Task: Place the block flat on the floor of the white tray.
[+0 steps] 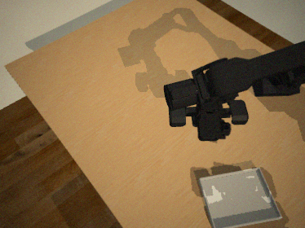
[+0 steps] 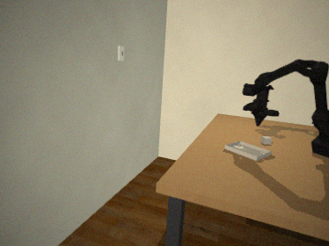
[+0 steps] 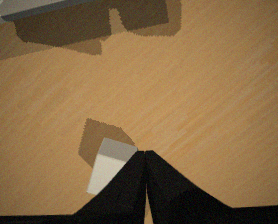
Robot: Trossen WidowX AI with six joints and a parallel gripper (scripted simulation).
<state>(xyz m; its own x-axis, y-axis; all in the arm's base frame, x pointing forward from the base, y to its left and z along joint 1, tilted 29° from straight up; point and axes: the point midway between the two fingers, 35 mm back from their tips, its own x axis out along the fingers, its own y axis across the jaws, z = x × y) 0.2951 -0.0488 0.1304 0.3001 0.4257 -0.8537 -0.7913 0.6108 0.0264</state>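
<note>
Right now my hand is 50 mm past the block, 20 mm to the left of it and 110 mm above it. From my hand the other things lie so: white tray 20 mm ahead, 180 mm to the left, 120 mm below.
</note>
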